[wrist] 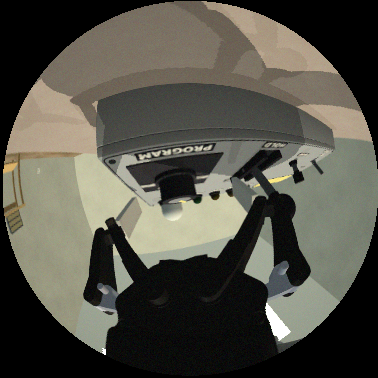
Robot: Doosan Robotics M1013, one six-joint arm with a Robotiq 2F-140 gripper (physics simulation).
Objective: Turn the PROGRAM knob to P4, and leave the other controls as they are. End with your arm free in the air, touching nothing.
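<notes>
The black PROGRAM knob sticks out of the control box, under an upside-down PROGRAM label. A bit of yellow shows at the edge of its face. The position marks around it are too foreshortened to read, so its setting cannot be told. My gripper is open wide and empty. In the view the knob lies between the two finger pads, with a gap on each side. How far the pads are from the panel in depth is hard to tell.
A HOLD lever with a black ball end reaches out by my right finger; contact cannot be judged. A white dome is beside the knob. Small round lamps, a black switch and a thin toggle are farther right.
</notes>
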